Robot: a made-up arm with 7 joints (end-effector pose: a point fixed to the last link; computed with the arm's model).
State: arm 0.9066 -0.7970 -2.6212 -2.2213 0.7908 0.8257 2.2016
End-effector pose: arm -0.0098 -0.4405 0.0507 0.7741 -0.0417 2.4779
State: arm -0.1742 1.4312 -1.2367 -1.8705 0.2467 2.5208 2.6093
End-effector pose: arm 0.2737 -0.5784 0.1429 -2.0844 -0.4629 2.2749
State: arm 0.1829 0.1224 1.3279 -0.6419 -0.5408 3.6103 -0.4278
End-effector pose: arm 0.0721 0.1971 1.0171 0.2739 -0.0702 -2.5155
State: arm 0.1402 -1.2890 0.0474 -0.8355 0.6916 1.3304 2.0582
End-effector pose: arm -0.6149 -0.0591 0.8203 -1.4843 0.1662 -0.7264
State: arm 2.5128 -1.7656 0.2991 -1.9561 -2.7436 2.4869 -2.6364
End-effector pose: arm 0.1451 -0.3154 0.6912 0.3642 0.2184 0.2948
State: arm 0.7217 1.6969 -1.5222 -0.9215 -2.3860 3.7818 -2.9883
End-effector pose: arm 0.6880 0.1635 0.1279 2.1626 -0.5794 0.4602
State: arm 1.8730 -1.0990 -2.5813 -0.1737 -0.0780 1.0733 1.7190
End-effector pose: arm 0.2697 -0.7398 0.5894 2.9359 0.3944 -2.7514
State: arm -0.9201 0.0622 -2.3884 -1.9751 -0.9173 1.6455 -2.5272
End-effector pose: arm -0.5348 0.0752 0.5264 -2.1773 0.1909 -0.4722
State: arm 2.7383 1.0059 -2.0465 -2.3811 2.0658 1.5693 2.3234
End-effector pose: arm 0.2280 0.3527 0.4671 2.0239 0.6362 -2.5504
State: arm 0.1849 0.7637 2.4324 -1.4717 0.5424 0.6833 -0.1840
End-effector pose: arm -0.0477 0.3167 0.8699 -2.3395 -0.2464 -2.9780
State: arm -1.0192 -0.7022 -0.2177 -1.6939 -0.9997 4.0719 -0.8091
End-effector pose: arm -0.0188 -0.0915 0.8653 0.4459 0.5395 0.6913
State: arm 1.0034 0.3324 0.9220 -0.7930 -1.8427 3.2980 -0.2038
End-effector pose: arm -0.0436 0.4486 0.8840 1.0067 0.2226 -2.9355
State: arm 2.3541 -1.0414 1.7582 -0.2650 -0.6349 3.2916 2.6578
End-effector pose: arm 0.4944 -0.5151 0.6292 -0.9828 -0.7662 -2.9268
